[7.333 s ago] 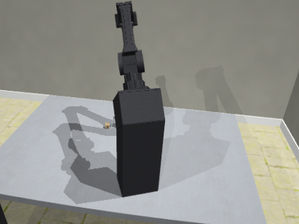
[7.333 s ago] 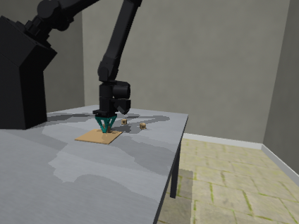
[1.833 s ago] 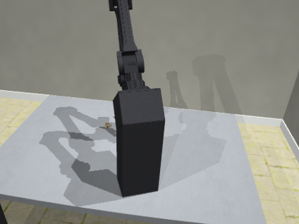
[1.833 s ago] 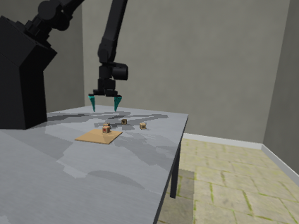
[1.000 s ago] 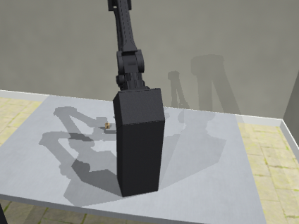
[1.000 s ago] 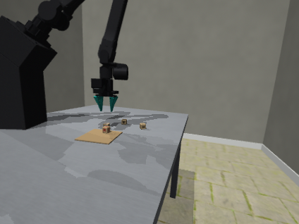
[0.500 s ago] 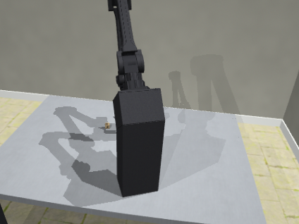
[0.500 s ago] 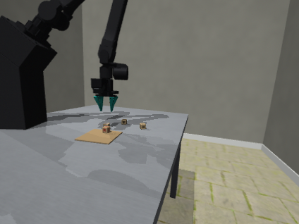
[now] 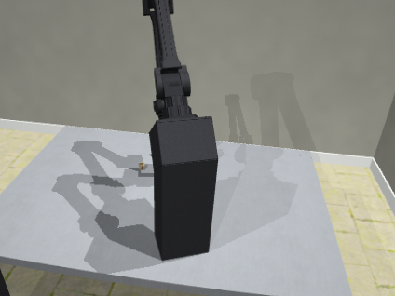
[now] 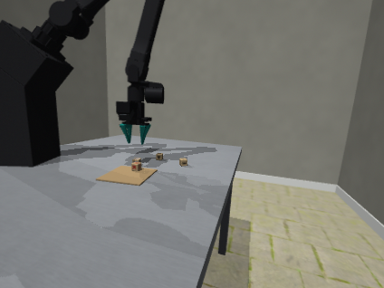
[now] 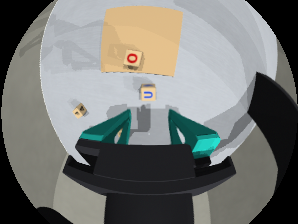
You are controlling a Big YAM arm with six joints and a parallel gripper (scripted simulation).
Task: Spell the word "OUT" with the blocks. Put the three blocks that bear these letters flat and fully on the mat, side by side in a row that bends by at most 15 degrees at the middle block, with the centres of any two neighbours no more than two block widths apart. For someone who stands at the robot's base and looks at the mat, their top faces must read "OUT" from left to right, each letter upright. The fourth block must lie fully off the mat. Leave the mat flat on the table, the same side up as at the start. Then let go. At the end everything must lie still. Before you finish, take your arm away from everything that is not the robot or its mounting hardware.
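The tan mat is 90 mm to the right of my hand, 90 mm below it and 60 mm ahead of it.
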